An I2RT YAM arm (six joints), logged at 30 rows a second.
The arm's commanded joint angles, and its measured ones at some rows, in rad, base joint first. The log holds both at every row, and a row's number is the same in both.
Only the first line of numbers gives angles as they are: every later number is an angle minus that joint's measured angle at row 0.
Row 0, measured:
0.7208 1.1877 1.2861 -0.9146 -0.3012 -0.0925
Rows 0 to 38, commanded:
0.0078 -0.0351 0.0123 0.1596 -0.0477 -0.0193
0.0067 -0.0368 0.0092 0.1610 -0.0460 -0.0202
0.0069 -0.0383 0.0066 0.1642 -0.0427 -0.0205
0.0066 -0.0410 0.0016 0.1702 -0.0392 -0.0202
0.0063 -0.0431 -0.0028 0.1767 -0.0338 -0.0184
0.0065 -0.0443 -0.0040 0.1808 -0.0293 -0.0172
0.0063 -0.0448 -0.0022 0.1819 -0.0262 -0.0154
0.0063 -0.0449 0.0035 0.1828 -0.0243 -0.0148
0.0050 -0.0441 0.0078 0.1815 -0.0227 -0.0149
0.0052 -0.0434 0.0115 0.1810 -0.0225 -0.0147
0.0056 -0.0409 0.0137 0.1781 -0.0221 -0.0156
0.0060 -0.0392 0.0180 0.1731 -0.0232 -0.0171
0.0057 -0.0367 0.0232 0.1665 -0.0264 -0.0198
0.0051 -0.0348 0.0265 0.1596 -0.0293 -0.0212
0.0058 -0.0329 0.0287 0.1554 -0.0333 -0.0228
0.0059 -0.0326 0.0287 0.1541 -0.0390 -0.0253
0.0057 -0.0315 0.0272 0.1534 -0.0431 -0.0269
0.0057 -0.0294 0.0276 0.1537 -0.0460 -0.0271
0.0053 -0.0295 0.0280 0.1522 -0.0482 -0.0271
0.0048 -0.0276 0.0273 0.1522 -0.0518 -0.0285
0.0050 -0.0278 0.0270 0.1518 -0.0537 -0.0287
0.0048 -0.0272 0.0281 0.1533 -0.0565 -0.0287
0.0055 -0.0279 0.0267 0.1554 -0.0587 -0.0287
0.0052 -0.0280 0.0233 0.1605 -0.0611 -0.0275
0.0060 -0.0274 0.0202 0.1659 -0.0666 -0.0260
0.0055 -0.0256 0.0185 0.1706 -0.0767 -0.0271
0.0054 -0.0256 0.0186 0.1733 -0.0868 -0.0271
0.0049 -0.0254 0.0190 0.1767 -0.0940 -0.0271
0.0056 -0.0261 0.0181 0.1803 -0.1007 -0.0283
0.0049 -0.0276 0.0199 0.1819 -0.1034 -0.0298
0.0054 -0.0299 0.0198 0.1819 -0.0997 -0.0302
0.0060 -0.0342 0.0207 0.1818 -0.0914 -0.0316
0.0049 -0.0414 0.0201 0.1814 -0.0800 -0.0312
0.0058 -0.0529 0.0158 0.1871 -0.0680 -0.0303
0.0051 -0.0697 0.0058 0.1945 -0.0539 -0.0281
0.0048 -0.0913 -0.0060 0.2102 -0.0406 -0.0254
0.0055 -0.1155 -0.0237 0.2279 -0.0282 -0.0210
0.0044 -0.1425 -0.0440 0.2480 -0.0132 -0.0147
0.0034 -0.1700 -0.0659 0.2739 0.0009 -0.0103
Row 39, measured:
0.0046 -0.0427 -0.0289 0.1301 -0.0404 -0.0202
